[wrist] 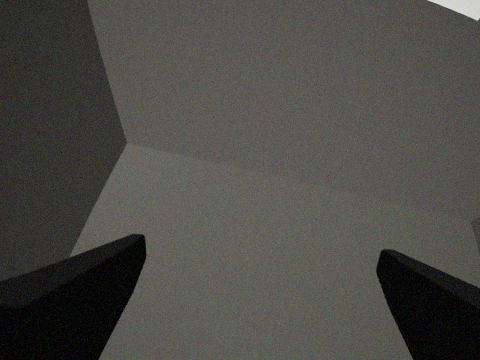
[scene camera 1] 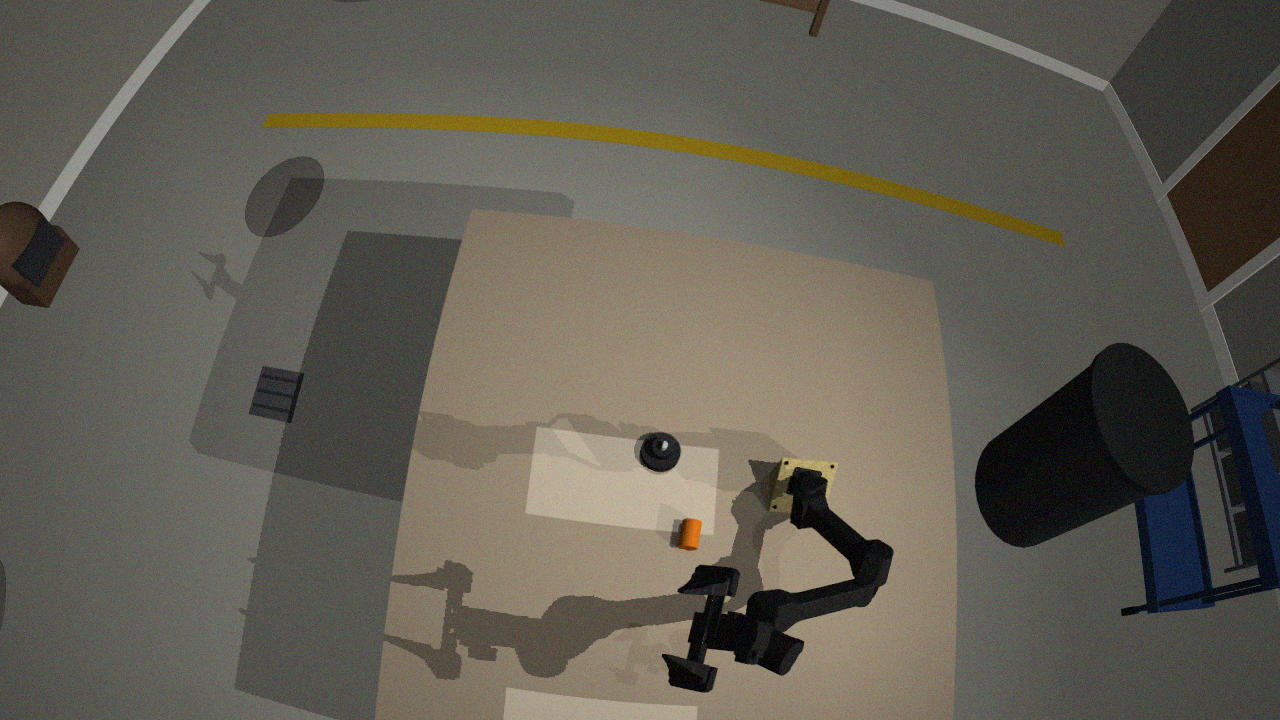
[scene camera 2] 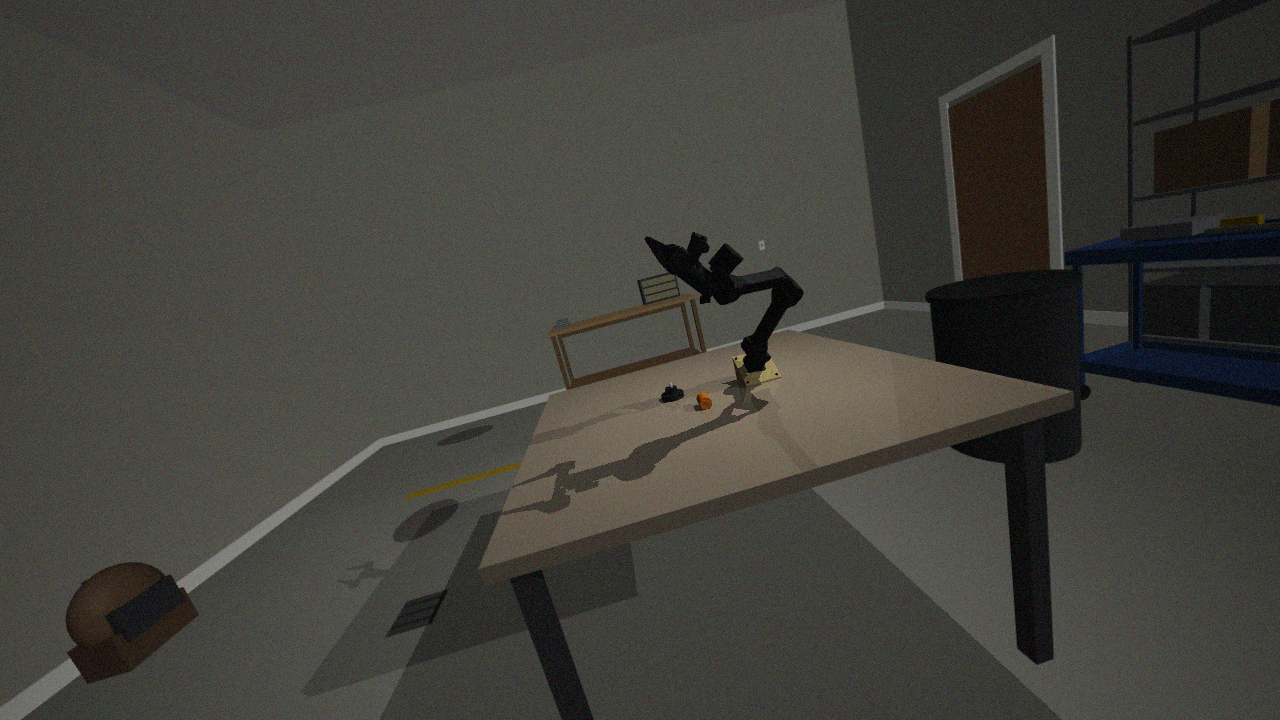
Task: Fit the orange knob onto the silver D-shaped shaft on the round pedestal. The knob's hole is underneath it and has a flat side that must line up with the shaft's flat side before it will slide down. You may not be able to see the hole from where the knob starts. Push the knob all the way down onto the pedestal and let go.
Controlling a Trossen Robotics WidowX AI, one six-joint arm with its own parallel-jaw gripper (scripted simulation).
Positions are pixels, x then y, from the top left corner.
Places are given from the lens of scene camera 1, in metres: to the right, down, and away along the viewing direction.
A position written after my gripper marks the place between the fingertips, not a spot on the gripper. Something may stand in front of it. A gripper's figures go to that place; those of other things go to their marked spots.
my gripper [scene camera 1: 672, 623]: 0.04, 0.33, 0.82
round pedestal [scene camera 1: 660, 451]: 0.04, 0.19, 1.47
